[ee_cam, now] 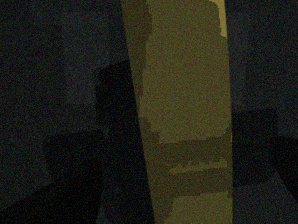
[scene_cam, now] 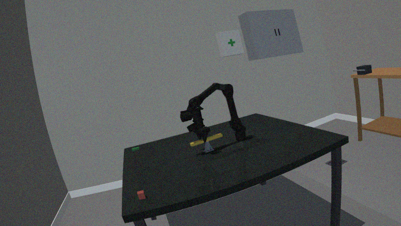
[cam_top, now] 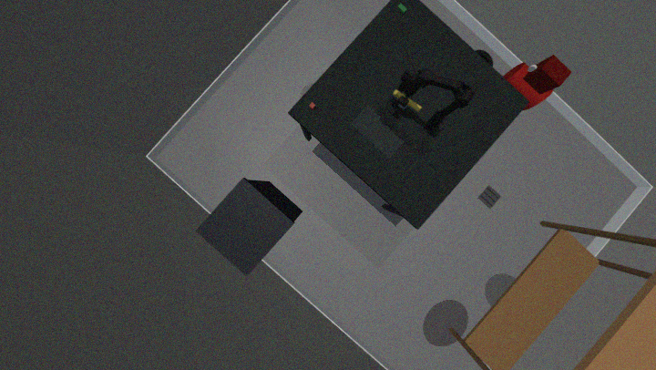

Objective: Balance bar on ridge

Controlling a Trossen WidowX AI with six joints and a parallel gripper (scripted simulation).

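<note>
The yellow bar lies 30 mm behind my gripper tip. The rest, counted from my gripper tip: flat green marker 540 mm to the right, 460 mm ahead, 70 mm below; then red block 460 mm to the left, 460 mm ahead, 60 mm below.
</note>
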